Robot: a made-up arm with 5 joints.
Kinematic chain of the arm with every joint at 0, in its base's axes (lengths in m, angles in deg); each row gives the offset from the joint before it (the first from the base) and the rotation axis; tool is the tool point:
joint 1: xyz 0 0 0.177 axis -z
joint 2: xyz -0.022 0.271 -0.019 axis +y
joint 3: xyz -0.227 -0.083 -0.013 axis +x
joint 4: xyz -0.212 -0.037 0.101 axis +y
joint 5: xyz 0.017 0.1 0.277 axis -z
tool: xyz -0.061 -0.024 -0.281
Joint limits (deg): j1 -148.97..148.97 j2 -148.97..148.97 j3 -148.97..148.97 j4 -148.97..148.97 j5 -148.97..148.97
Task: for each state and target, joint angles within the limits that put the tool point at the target. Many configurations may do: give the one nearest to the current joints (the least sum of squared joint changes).
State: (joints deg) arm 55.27 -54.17 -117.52 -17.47 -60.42
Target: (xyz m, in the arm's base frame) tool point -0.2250 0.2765 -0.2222
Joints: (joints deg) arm 3.29 -49.94 -131.60 -16.15 -59.33
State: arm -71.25 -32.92 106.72 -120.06 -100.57
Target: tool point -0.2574 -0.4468 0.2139
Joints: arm -64.98 6.64 94.75 -146.88 -121.53
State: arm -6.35 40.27 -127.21 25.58 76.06
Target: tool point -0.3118 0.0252 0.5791
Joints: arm -25.39 79.38 -143.74 23.10 76.19
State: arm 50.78 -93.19 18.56 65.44 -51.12
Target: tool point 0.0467 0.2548 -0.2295
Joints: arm 64.85 -71.65 26.52 51.89 -74.79
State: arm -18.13 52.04 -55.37 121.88 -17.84
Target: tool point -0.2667 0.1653 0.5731
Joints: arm -30.52 63.27 -38.54 125.32 -25.92
